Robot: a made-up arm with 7 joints.
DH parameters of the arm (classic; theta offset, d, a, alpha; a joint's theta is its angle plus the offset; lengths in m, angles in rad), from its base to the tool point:
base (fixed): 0 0 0 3.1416
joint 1: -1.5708 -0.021 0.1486 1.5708
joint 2: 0 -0.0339 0.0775 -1.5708
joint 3: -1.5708 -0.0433 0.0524 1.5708
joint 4: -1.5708 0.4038 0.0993 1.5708
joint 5: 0.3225 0 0.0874 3.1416
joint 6: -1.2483 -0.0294 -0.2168 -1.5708
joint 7: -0.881 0 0.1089 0
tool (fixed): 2.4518 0.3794 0 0
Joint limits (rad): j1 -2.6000..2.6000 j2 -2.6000..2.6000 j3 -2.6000..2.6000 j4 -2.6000..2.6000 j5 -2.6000..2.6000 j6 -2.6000..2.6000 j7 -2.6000..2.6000
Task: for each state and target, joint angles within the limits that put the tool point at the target. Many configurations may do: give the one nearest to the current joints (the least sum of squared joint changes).
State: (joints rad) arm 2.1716 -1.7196 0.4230 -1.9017 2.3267 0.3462 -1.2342
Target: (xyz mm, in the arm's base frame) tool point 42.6 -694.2 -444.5
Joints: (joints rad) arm 2.2892 -2.0163 -0.1007 -2.0208 1.8986 0.7917 -1.3127
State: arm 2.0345 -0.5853 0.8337 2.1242 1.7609 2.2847 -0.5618
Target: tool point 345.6 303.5 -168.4
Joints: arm 1.7160 -0.4077 0.5298 2.1645 1.9150 2.1103 -0.4893
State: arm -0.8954 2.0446 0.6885 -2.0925 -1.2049 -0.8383 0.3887
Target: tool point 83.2 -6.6 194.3
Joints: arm -0.7348 1.7733 1.3950 -2.4247 -1.3686 -0.7428 0.5224
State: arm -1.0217 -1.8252 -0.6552 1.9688 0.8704 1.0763 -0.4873
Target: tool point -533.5 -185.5 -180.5
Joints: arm -1.2691 -1.9571 -0.3274 1.9492 0.8714 1.0000 -0.5138
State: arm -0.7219 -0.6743 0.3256 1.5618 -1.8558 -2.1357 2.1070
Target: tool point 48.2 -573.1 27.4
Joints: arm -1.0802 -0.6858 -0.0360 1.3272 -1.6723 -2.3318 2.0734
